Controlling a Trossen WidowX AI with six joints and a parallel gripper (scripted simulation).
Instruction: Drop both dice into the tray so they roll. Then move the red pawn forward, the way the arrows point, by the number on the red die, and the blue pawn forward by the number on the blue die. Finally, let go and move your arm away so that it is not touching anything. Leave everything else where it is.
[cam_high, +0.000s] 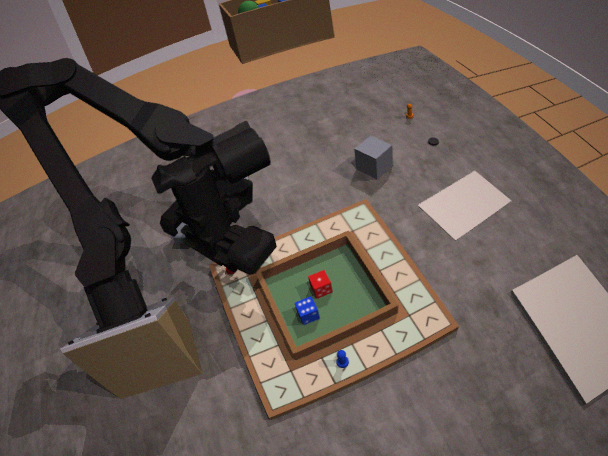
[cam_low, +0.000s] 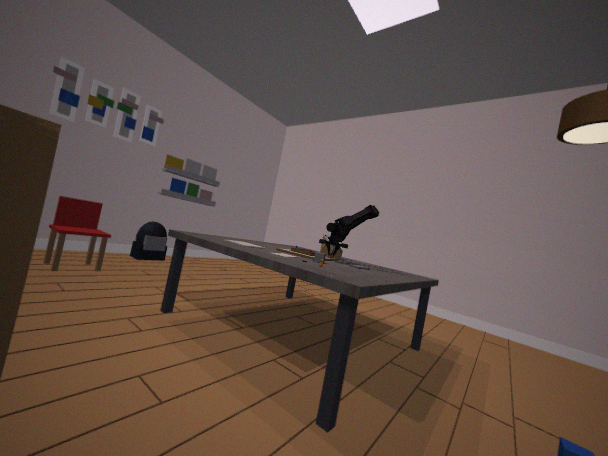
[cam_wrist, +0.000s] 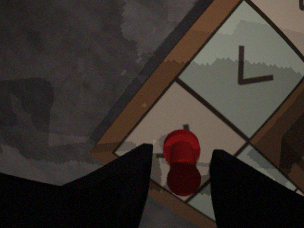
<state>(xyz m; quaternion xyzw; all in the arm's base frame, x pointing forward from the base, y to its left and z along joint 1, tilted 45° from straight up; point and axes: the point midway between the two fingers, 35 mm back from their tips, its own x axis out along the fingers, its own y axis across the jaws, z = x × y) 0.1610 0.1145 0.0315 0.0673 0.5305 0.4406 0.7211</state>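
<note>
My gripper tip is now 10 mm below the red pawn. Also, from my gripper tip: green tray 110 mm ahead, 110 mm to the right, 20 mm below; then small grey block 50 mm behind, 140 mm to the left, 10 mm below; then die 80 mm ahead, 130 mm to the right.
</note>
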